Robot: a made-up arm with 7 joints. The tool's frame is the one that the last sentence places.
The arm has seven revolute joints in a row. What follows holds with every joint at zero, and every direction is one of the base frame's.
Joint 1 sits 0.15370 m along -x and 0.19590 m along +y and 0.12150 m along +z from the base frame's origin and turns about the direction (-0.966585, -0.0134, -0.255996).
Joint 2 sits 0.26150 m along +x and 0.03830 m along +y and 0.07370 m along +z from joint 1 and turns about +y.
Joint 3 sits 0.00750 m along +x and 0.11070 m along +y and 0.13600 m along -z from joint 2 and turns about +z.
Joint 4 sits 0.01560 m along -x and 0.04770 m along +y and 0.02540 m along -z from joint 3 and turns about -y.
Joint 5 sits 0.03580 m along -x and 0.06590 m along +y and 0.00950 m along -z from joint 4 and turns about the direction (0.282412, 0.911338, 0.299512).
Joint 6 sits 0.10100 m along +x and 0.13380 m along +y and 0.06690 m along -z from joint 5 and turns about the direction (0.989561, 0.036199, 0.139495).
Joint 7 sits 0.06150 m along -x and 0.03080 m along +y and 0.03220 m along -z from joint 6 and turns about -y.
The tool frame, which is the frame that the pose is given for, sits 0.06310 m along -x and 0.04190 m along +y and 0.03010 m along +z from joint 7; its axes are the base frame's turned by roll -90.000, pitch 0.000 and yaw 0.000 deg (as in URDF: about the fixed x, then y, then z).
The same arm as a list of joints. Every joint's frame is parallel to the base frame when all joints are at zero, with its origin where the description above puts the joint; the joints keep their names.
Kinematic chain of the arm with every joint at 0, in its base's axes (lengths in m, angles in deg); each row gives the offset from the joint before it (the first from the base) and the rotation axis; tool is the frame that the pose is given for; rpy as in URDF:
joint 1: xyz -0.1537 0.1959 0.1215 axis -0.966585 -0.0134 -0.255996
joint 2: xyz 0.2615 0.0383 0.0737 axis +y
joint 3: xyz 0.0075 0.1107 -0.1360 axis +z
joint 4: xyz -0.0156 0.0477 -0.0254 axis -y
joint 5: xyz -0.0358 0.0659 -0.0095 axis 0.282412 0.911338 0.299512
joint 6: xyz 0.1010 0.1338 -0.0669 axis 0.989561 0.036199 0.139495
joint 7: xyz -0.0615 0.0308 -0.0322 axis -y
tool: xyz -0.0631 0.0419 0.0301 rpy -90.00 0.00 0.00

